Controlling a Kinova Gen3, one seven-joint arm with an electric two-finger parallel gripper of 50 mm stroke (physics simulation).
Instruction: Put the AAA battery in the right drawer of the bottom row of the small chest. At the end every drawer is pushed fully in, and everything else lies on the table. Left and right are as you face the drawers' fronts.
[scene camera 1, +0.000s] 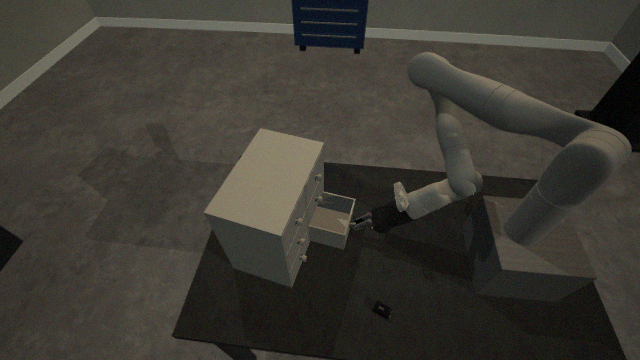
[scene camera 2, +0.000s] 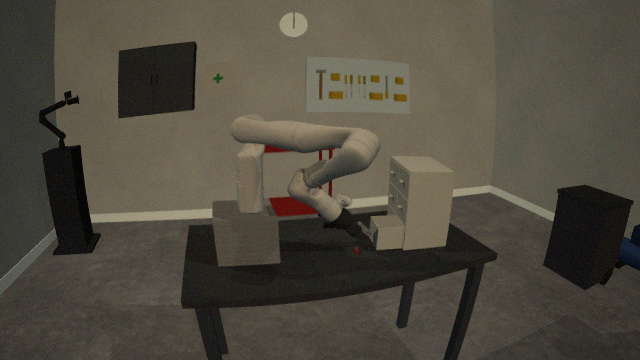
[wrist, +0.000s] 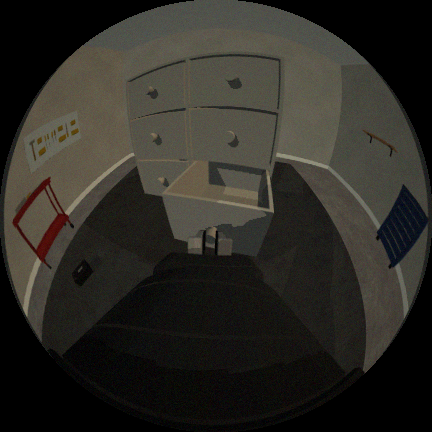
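Seen in the pictures: gripper, fingertip midpoint: (scene camera 1: 354, 225) (scene camera 2: 369, 233) (wrist: 209, 238); arm's base at its link origin: (scene camera 1: 521, 230) (scene camera 2: 251, 208).
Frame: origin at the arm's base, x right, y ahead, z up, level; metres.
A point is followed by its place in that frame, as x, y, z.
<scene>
The small white chest (scene camera 1: 265, 180) @(0.052, 0.668, 0.134) (scene camera 2: 431, 205) @(0.216, 0.622, 0.005) (wrist: 232, 125) has its bottom-row right drawer (scene camera 1: 329, 220) @(0.125, 0.507, -0.162) (scene camera 2: 390, 236) @(0.165, 0.475, -0.112) (wrist: 215, 212) @(0.090, 0.444, -0.091) pulled well out. The part of its inside that shows holds no battery. The other drawers look pushed in. My gripper (scene camera 1: 355, 223) @(0.083, 0.431, -0.123) (scene camera 2: 371, 233) @(0.083, 0.431, -0.123) (wrist: 209, 238) @(0.083, 0.431, -0.123) is shut on that drawer's knob (wrist: 212, 232) @(0.086, 0.431, -0.112), in front of the drawer's face. The AAA battery (scene camera 2: 356, 250) @(0.121, 0.358, -0.165) is a small red thing on the table, below and a little to the robot-base side of the gripper in scene camera 2. It is hidden in the wrist view.
A small black box-like object (scene camera 1: 383, 309) @(-0.160, 0.360, -0.154) (wrist: 82, 272) @(-0.145, 0.361, -0.155) lies on the dark table (scene camera 1: 280, 320) @(-0.189, 0.639, -0.172) (scene camera 2: 320, 287) @(0.325, 0.137, -0.172), off to the left of the chest's fronts. The robot's base block (scene camera 1: 545, 285) @(-0.122, -0.049, -0.067) (scene camera 2: 247, 240) @(0.106, -0.041, -0.076) stands at the table's other end, facing the drawers.
</scene>
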